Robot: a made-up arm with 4 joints.
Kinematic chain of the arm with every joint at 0, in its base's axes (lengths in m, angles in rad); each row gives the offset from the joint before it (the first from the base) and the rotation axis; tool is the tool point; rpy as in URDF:
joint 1: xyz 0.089 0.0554 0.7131 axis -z
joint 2: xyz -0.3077 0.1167 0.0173 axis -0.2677 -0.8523 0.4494
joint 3: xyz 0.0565 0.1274 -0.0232 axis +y
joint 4: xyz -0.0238 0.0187 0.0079 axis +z
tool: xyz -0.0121 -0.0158 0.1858 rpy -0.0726 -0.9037 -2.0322
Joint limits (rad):
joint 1: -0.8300..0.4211
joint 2: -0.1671..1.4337
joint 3: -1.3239..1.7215
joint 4: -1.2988..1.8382
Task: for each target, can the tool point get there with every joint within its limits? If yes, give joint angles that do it. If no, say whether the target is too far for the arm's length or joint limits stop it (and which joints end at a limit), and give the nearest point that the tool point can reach.
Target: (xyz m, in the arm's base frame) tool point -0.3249 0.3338 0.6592
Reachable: yes | joints 0.2083 0.8192 -1.0358 0.6080
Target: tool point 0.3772 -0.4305 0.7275
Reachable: no: joint limits stop it (at a limit: joint 1, joint 2, joint 3) | nearest point -0.2485 -0.1286 0.5516 | short by 0.717 m
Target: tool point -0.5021 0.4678 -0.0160
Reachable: no: too far | nearest point -0.2597 0.2987 0.5445 | short by 0.634 m
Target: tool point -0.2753 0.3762 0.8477
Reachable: yes | joints 0.1698 0.5204 -0.1505 -0.1142
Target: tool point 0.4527 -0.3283 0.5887
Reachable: no: joint limits stop it (at a limit: joint 1, joint 2) | nearest point 0.1341 0.2827 0.6789 | short by 0.695 m
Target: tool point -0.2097 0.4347 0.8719
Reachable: yes | joints 0.2086 1.0233 0.6560 0.5885
